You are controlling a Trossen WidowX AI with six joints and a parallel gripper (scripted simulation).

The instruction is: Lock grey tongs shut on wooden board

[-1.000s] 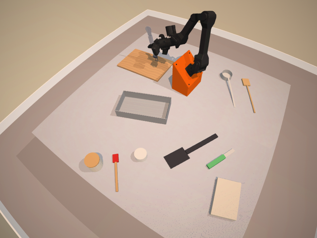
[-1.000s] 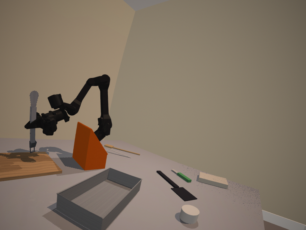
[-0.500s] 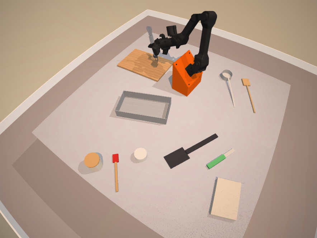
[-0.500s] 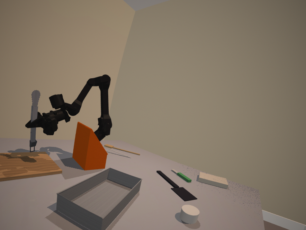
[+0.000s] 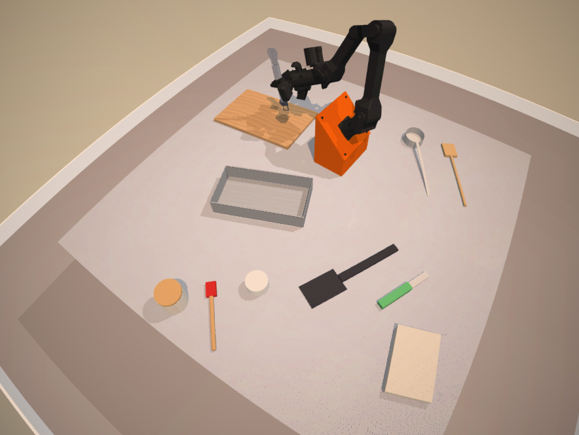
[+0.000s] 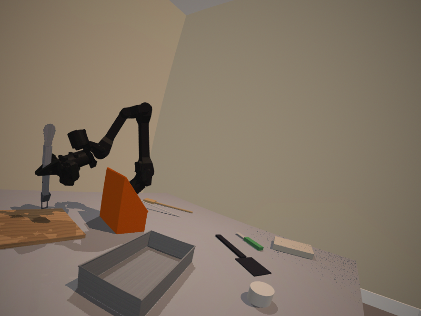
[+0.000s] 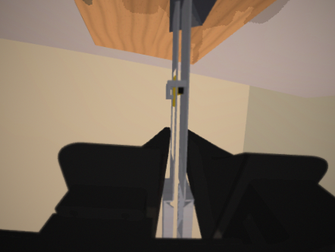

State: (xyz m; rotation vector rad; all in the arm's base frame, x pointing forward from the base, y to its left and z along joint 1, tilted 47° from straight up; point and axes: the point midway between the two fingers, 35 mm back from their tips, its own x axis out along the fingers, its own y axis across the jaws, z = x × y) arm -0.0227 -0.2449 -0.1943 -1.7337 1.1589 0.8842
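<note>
Right now my gripper tip is 4 cm to the left of the wooden board and 17 cm above it. From my gripper tip the other things lie so: black turner (41 cm ahead, 60 cm to the left, 17 cm below); roasting tin (34 cm ahead, 23 cm to the left, 15 cm below); white puck (59 cm ahead, 41 cm to the left, 16 cm below).
</note>
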